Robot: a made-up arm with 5 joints.
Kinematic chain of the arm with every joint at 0, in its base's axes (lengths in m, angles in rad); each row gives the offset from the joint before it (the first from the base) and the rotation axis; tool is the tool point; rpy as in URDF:
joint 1: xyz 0.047 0 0.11 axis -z
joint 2: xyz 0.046 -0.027 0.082 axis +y
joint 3: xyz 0.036 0 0.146 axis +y
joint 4: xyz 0.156 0 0.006 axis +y
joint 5: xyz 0.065 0.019 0 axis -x
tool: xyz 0 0 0 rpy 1.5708 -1.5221 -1.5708
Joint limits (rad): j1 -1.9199..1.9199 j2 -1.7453..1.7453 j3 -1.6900..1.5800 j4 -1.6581..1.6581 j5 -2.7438..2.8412
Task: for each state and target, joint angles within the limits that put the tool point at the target. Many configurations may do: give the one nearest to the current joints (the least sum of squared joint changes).
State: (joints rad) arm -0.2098 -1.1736 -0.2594 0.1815 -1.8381
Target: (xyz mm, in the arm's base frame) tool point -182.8 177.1 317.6
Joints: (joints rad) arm 0.6842 -1.7453 -0.8927 0.2710 -1.8381
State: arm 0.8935 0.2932 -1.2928 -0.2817 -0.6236
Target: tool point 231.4 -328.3 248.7
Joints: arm 1.0378 0.6126 -0.3927 -0.0046 -0.6236
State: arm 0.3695 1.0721 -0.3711 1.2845 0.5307
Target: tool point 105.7 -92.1 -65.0
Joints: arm 0.9300 1.7453 0.0254 0.6661 0.5307
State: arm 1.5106 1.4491 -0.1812 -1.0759 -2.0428
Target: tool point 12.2 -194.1 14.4
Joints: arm 1.7076 1.2419 0.6813 -1.2164 -2.0428
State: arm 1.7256 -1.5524 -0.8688 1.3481 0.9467
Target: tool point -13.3 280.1 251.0
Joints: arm 1.3867 -1.7453 -1.4246 1.1774 0.9467
